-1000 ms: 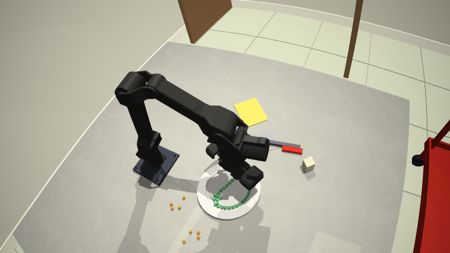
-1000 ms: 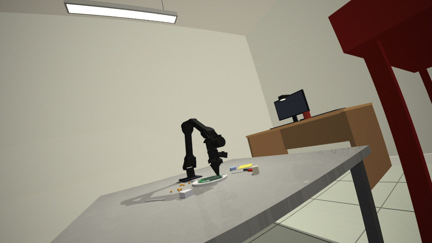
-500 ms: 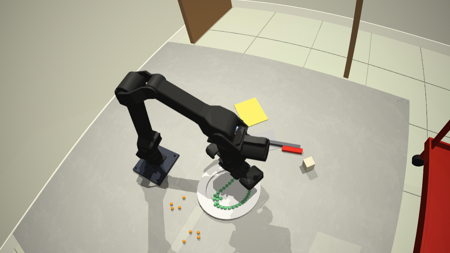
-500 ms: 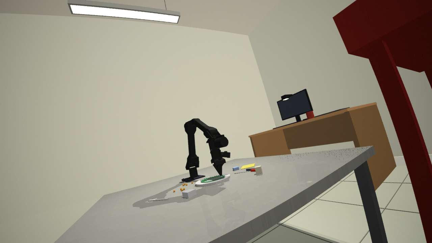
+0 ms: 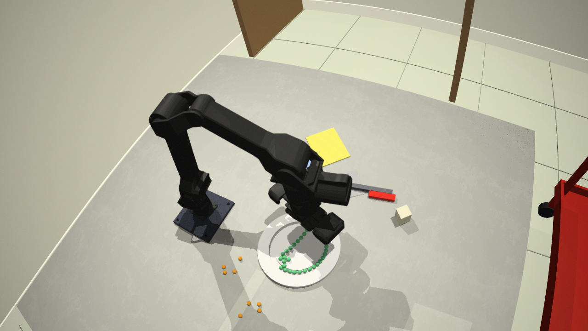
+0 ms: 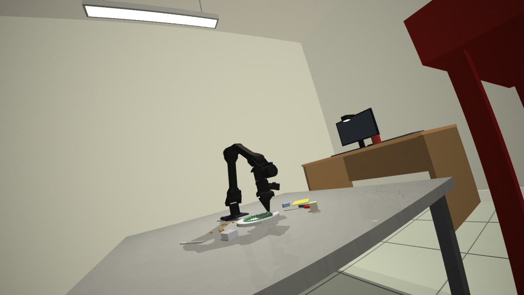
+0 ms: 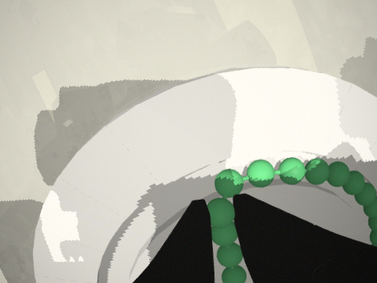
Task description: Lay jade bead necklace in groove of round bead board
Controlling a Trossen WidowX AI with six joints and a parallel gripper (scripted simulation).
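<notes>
Now: the inner disc 6 cm to the right of my gripper tip, 1 cm below it and 1 cm ahead of it. Round my gripper tip: blue cube (14 cm to the left, 12 cm behind, 1 cm below); then grey sheet (15 cm to the left, 2 cm below, 1 cm behind); then bead board (6 cm to the right, 2 cm below, 1 cm ahead).
</notes>
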